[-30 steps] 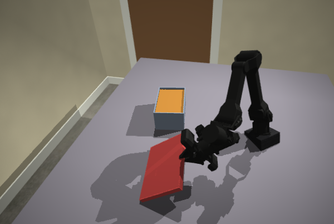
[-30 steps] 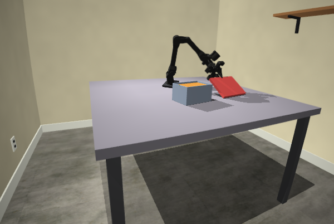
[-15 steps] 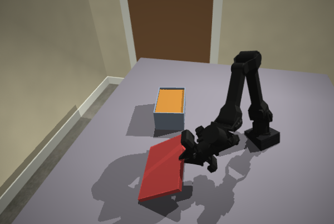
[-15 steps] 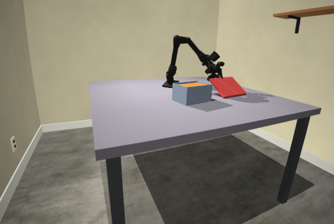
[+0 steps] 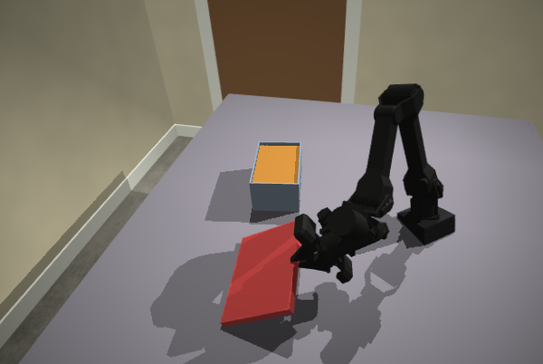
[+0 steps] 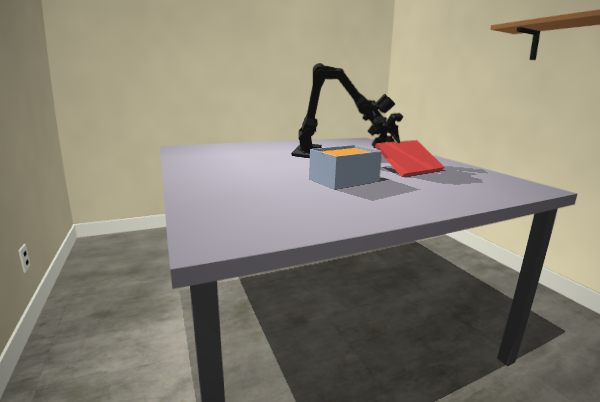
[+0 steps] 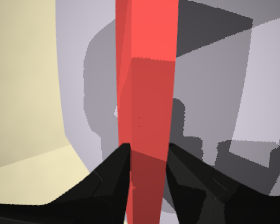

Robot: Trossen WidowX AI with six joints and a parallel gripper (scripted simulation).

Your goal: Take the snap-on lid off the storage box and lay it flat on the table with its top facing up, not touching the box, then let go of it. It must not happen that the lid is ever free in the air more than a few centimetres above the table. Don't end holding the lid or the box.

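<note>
The lid is 100 mm ahead of my hand and 60 mm below it. Also, from my hand: storage box (110 mm ahead, 350 mm to the right, 60 mm below).
</note>
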